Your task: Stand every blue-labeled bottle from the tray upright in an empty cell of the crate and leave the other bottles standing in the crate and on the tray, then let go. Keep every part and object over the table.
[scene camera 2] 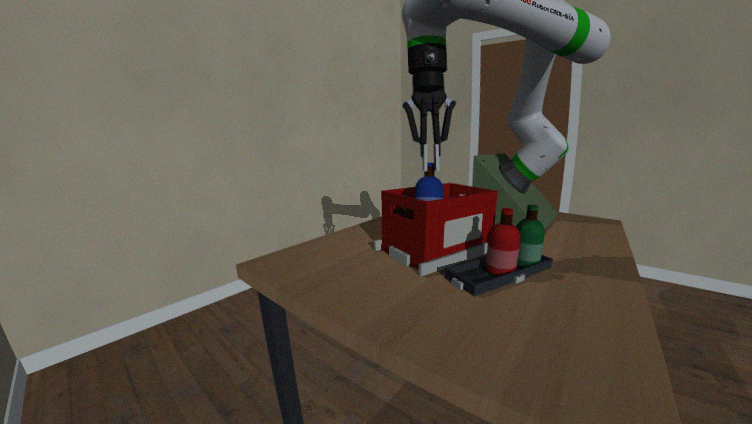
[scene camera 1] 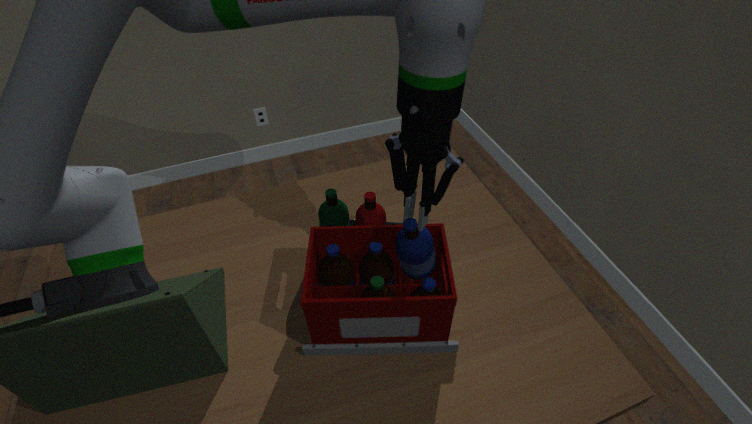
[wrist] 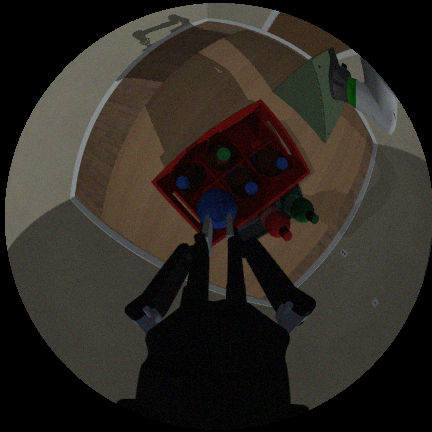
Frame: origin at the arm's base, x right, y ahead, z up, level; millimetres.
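Seen in the pictures: gripper, fingertip midpoint: point(scene camera 2: 430, 170) point(scene camera 1: 415, 222) point(wrist: 218, 221); arm's base at its link origin: point(scene camera 2: 512, 179) point(scene camera 1: 117, 299) point(wrist: 333, 82).
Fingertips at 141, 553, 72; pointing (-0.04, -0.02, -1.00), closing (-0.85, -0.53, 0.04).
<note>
Pixels of each thing's top centre, then the offset from my fingertips to it, as dx, dy, dz. "spot": a spot on its surface instead. Level surfaces: height alone.
- blue bottle with a pale blue label, top centre: point(wrist: 217, 226) point(scene camera 1: 416, 216) point(scene camera 2: 429, 162) +3, -1, +19
- red crate at its top centre: point(wrist: 266, 197) point(scene camera 1: 368, 230) point(scene camera 2: 466, 194) -78, -61, -63
- green cap at its top centre: point(scene camera 1: 377, 280) point(wrist: 223, 153) +36, -98, -75
- red bottle at its top centre: point(scene camera 1: 369, 195) point(scene camera 2: 507, 209) point(wrist: 287, 236) -191, -5, -78
- green bottle at its top centre: point(scene camera 1: 330, 191) point(scene camera 2: 532, 205) point(wrist: 315, 219) -244, -80, -78
- tray at a spot on its surface: point(scene camera 2: 476, 287) spot: -164, +137, -217
- wooden table at its surface level: dz -238
A blue bottle with a pale blue label point(scene camera 1: 416, 250) point(scene camera 2: 429, 188) point(wrist: 216, 202) hangs close to upright at the crate's back right corner in scene camera 1. My gripper point(scene camera 1: 415, 224) point(scene camera 2: 430, 167) point(wrist: 218, 221) is shut on its neck, just under the cap. Its shoulder stands above the rim of the red crate point(scene camera 1: 323, 321) point(scene camera 2: 402, 231); its base is hard to see. Several brown bottles stand in other cells: three with blue caps point(scene camera 1: 335, 268) point(scene camera 1: 376, 267) point(scene camera 1: 429, 284) and one with a green cap point(scene camera 1: 377, 282) point(wrist: 223, 154). A red bottle point(scene camera 1: 370, 213) point(scene camera 2: 502, 250) and a green bottle point(scene camera 1: 333, 212) point(scene camera 2: 530, 234) stand on the tray point(scene camera 2: 476, 287).
The tray lies close beside the crate. Pale stops point(scene camera 1: 379, 348) point(scene camera 2: 399, 255) line the crate's foot on the wooden table point(scene camera 1: 526, 316) point(scene camera 2: 368, 310). The green robot base point(scene camera 1: 115, 342) point(scene camera 2: 489, 181) point(wrist: 310, 95) stands to one side of the crate.
</note>
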